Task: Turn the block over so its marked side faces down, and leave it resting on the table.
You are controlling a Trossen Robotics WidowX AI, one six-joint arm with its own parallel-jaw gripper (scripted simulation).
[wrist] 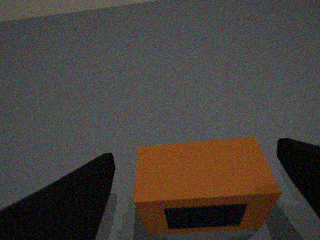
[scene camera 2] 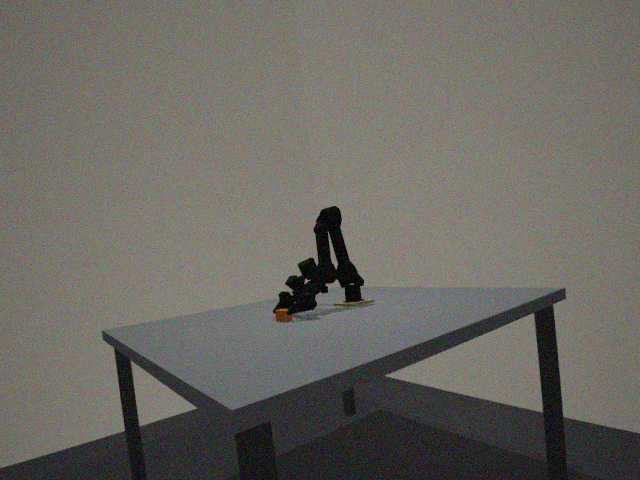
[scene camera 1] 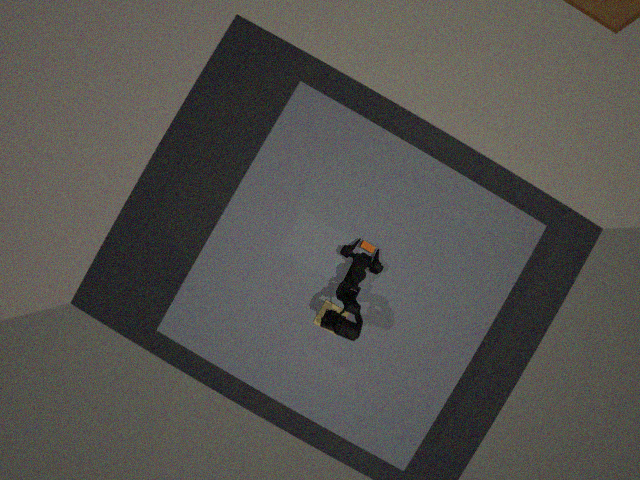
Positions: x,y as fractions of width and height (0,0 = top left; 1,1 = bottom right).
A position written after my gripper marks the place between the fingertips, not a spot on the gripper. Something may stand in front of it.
Note:
My gripper (scene camera 2: 0.44,0.65) is open and holds nothing. I also see an orange block (wrist: 0.68,0.76).
My gripper is seen too in the wrist view (wrist: 0.60,0.64).

